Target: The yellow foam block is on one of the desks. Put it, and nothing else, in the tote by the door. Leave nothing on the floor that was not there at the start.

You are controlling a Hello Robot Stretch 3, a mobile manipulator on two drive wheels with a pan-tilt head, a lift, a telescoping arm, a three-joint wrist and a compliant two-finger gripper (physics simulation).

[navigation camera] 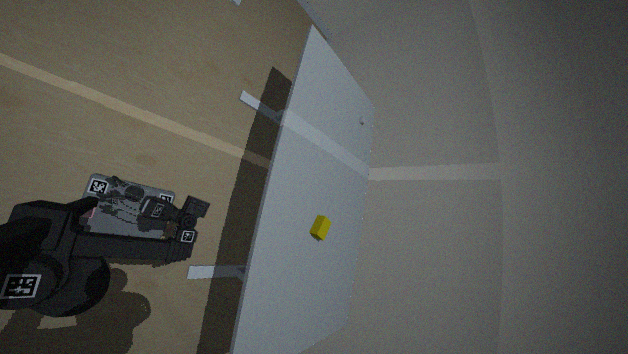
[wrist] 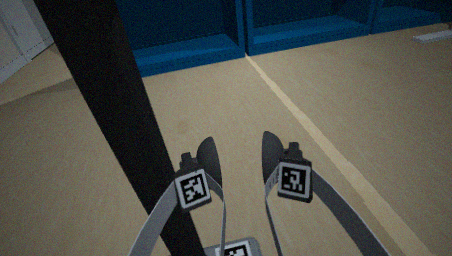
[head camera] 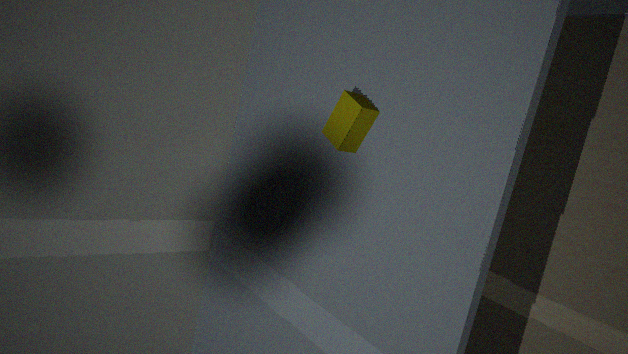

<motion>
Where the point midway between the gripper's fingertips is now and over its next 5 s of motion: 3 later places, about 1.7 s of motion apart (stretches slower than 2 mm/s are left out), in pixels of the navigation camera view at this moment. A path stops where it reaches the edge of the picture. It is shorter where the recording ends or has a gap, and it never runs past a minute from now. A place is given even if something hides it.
The gripper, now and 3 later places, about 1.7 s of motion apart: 101,186; 94,187; 74,189; 25,196
</motion>
